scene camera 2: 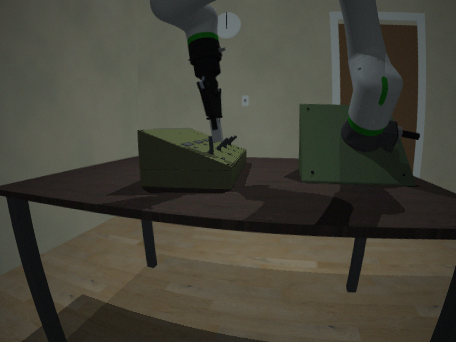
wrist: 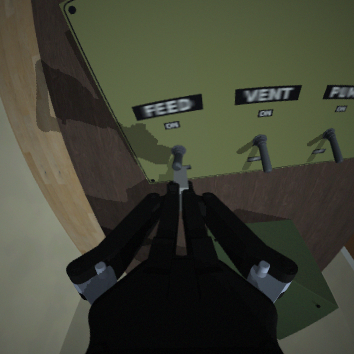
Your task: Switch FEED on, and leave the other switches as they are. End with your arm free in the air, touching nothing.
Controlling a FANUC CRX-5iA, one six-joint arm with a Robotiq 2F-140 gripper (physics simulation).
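Pixels of known places: gripper, fingertip midpoint: (scene camera 2: 218, 141) (wrist: 179, 175); arm's base, link origin: (scene camera 2: 362, 135).
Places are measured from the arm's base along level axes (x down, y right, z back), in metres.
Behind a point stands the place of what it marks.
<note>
The olive sloped switch panel (scene camera 2: 175, 157) {x 0.058, y -0.343, z -0.502 m} (wrist: 200, 55) {x 0.010, y -0.240, z -0.562 m} stands on the table. The FEED lever (scene camera 2: 211, 145) {x 0.031, y -0.260, z -0.436 m} (wrist: 178, 158) {x 0.018, y -0.254, z -0.445 m} stands roughly upright, not leaning down like its neighbours. The VENT lever (wrist: 264, 154) {x 0.029, y -0.138, z -0.457 m} and the lever under the partly cut-off third label (wrist: 334, 146) {x 0.030, y -0.024, z -0.484 m} lean towards the panel's lower edge, away from their ON marks. My gripper (scene camera 2: 217, 136) {x 0.022, y -0.251, z -0.418 m} (wrist: 179, 175) {x 0.022, y -0.251, z -0.418 m} is shut, with nothing between the fingers. Its grey tips are at the lower-edge side of the FEED lever and appear to touch its end. The exact contact is partly hidden.
A green box (scene camera 2: 322, 145) {x 0.037, y -0.057, z -0.136 m} (wrist: 285, 255) {x 0.028, y 0.013, z -0.216 m} stands on the dark table (scene camera 2: 200, 205) {x 0.141, y -0.452, z -0.370 m} (wrist: 120, 185) {x 0.141, y -0.392, z -0.302 m}, at the right in the scene view. The arm's lower joint (scene camera 2: 372, 95) {x -0.109, y -0.191, z -0.004 m} is in front of it. The neighbouring levers stand close beside FEED.
</note>
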